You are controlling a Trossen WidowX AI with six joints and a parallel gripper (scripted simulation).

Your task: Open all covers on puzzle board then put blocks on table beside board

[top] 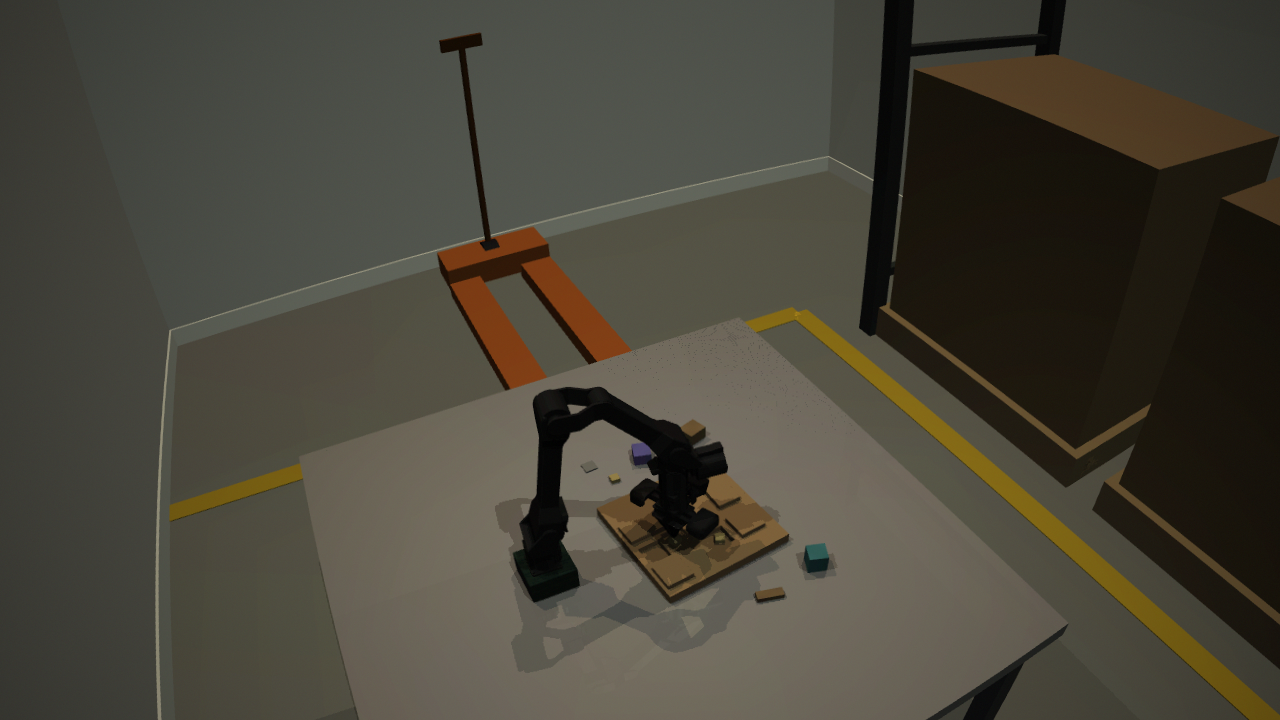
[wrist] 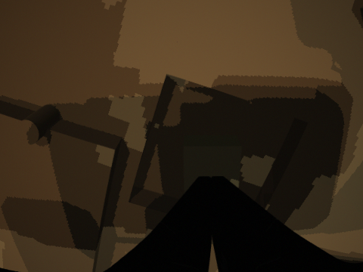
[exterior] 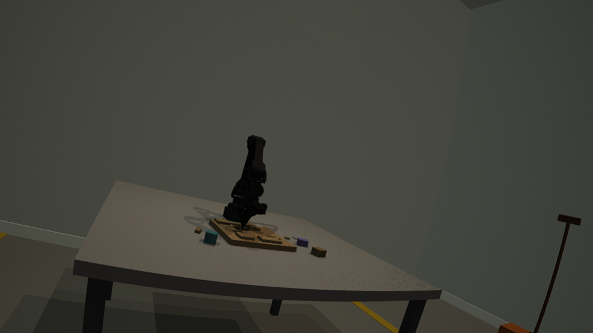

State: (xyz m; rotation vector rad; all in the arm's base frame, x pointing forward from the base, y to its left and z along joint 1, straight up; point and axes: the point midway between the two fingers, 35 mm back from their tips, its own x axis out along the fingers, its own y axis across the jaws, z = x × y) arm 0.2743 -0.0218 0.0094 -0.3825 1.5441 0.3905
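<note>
Right now the wooden puzzle board is 5 cm ahead of my gripper tip, 1 cm to the left of it and 1 cm below it. The rest, counted from my gripper tip: purple block (4 cm ahead, 28 cm to the left, 1 cm below); then teal block (24 cm ahead, 18 cm to the right, 1 cm below); then small flat brown piece (11 cm ahead, 21 cm to the right, 2 cm below).
</note>
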